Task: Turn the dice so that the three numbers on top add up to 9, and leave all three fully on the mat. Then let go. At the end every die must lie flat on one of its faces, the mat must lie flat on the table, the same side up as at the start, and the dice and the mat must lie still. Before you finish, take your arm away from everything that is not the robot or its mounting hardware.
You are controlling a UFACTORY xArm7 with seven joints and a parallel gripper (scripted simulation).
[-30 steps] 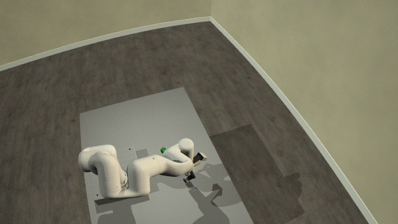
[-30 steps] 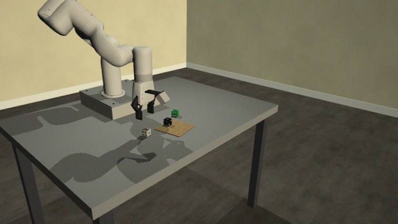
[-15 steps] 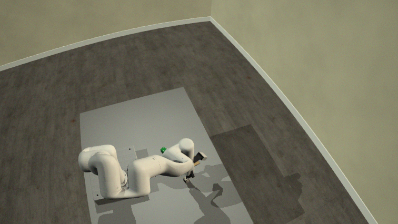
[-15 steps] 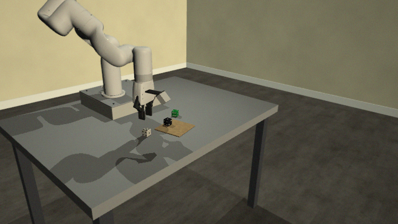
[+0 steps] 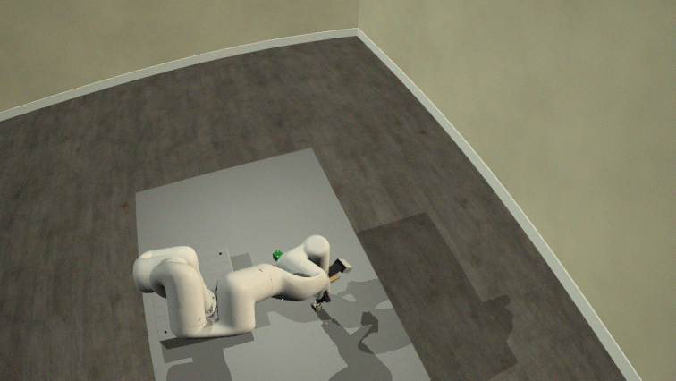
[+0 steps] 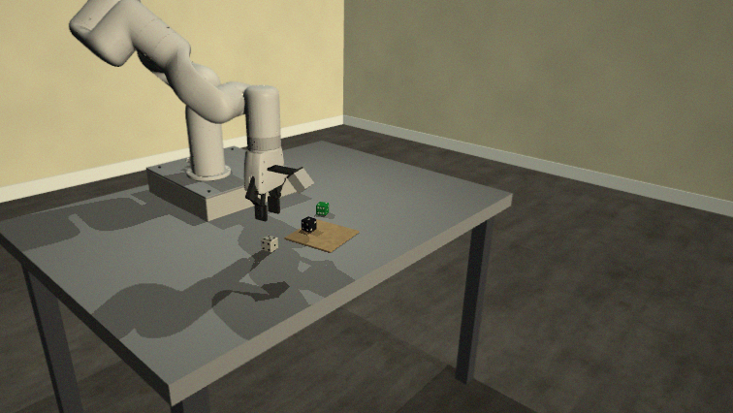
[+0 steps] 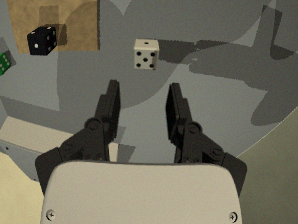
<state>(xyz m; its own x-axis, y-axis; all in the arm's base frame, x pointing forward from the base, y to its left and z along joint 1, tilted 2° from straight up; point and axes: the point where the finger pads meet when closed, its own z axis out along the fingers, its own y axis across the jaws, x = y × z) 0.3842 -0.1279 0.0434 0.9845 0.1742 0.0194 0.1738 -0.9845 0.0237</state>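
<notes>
My gripper is now 90 mm above the white die. From my hand the other things lie so: black die (140 mm to the left, 90 mm below); then green die (40 mm behind, 250 mm to the left, 90 mm below); then tan mat (50 mm ahead, 140 mm to the left, 100 mm below).
</notes>
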